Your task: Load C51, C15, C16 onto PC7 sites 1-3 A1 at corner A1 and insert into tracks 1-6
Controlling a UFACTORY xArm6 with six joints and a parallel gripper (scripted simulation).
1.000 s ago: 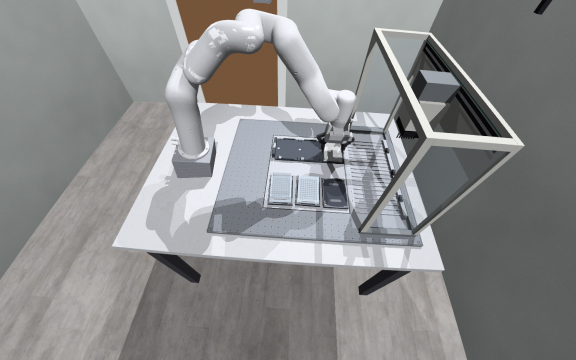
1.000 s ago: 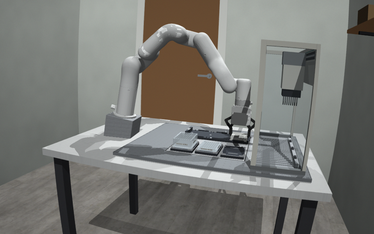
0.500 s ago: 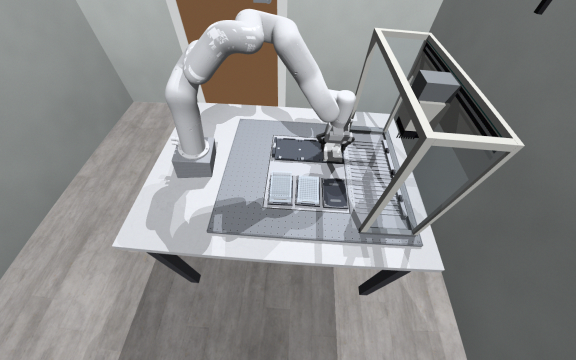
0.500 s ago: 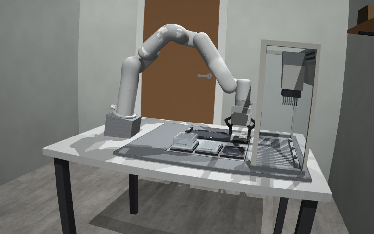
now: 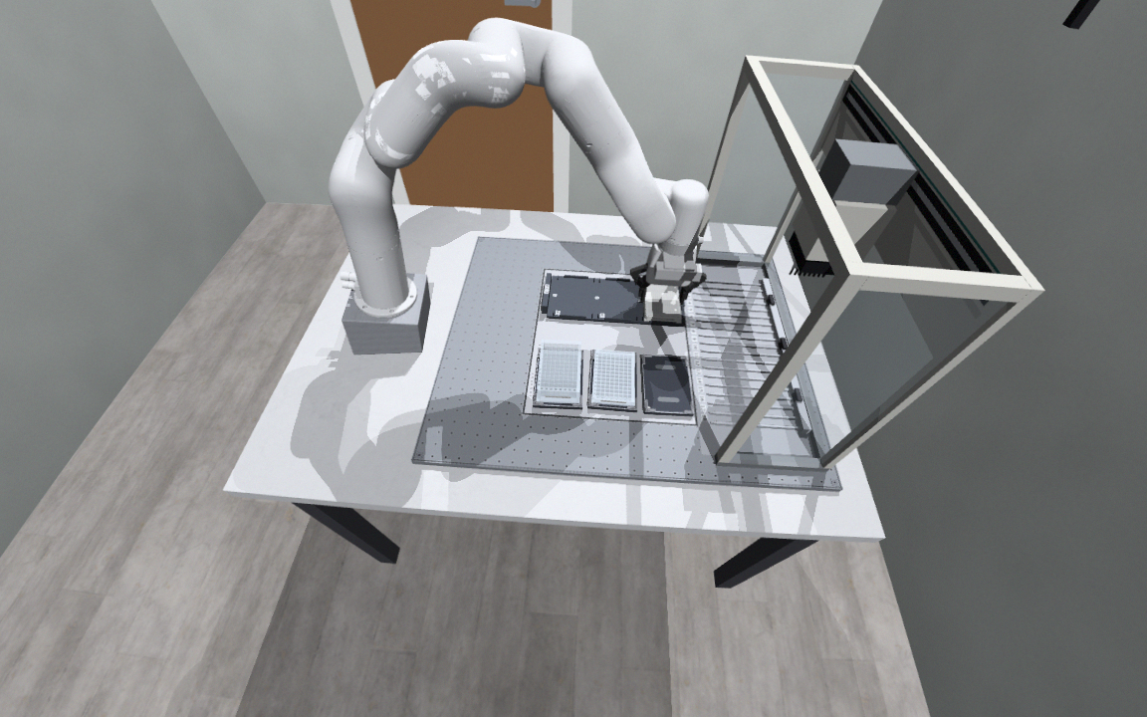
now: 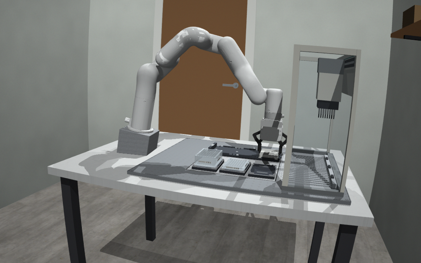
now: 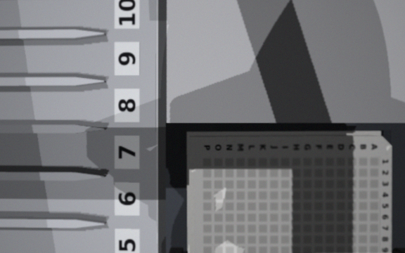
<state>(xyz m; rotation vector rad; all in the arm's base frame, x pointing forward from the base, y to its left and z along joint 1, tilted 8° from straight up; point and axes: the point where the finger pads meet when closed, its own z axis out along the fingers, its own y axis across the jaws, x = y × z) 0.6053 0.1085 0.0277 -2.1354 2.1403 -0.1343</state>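
My hand is 230 mm to the left of the nest S2, 110 mm past it and 20 mm above it. The rest, counted from my hand: front post (390 mm to the right, 220 mm above, 90 mm ahead); nest S3 (230 mm to the right, 20 mm below); dark carrier PC7 (110 mm behind, 10 mm below).
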